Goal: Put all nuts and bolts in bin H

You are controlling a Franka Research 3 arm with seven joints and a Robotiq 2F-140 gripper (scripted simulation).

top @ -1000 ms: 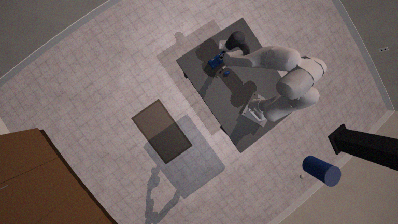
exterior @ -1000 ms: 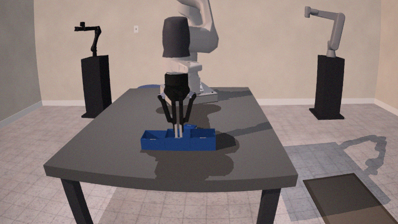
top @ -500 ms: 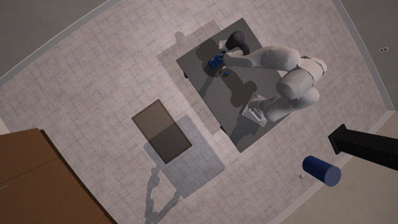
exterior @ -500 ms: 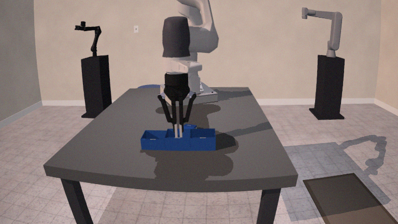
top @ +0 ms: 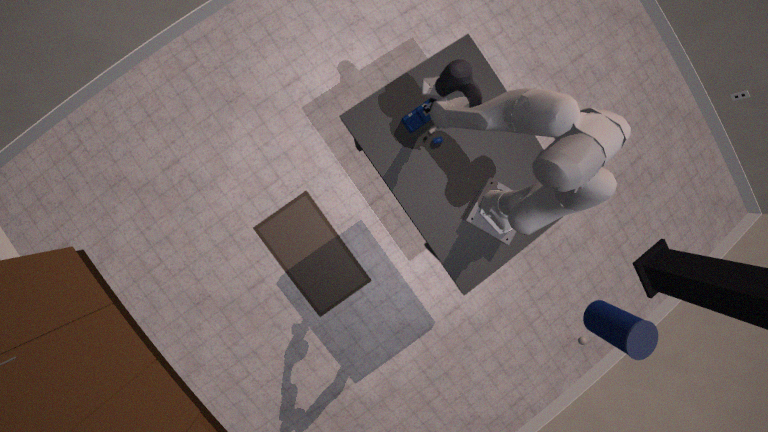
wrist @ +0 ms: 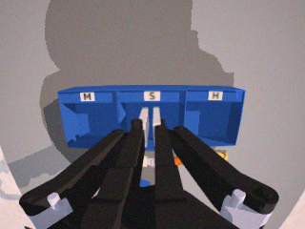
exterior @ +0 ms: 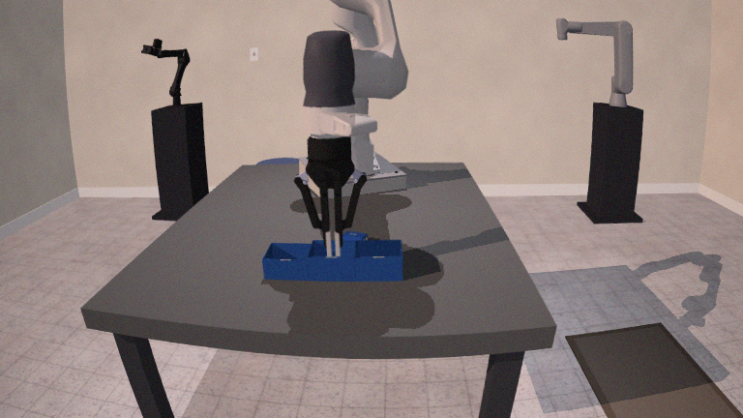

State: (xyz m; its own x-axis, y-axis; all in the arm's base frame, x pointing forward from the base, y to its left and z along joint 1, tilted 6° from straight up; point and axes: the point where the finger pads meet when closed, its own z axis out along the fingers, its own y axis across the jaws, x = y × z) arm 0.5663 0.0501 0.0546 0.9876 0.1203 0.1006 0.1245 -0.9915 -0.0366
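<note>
Now: hand 30 mm above the blue bin. The rest, counted from my hand: orange stick-like thing: 80 mm behind, 60 mm to the right, 40 mm below; blue block: 140 mm behind, 30 mm to the left, 40 mm below; dark round piece: 110 mm behind, 70 mm to the left, 50 mm below.
</note>
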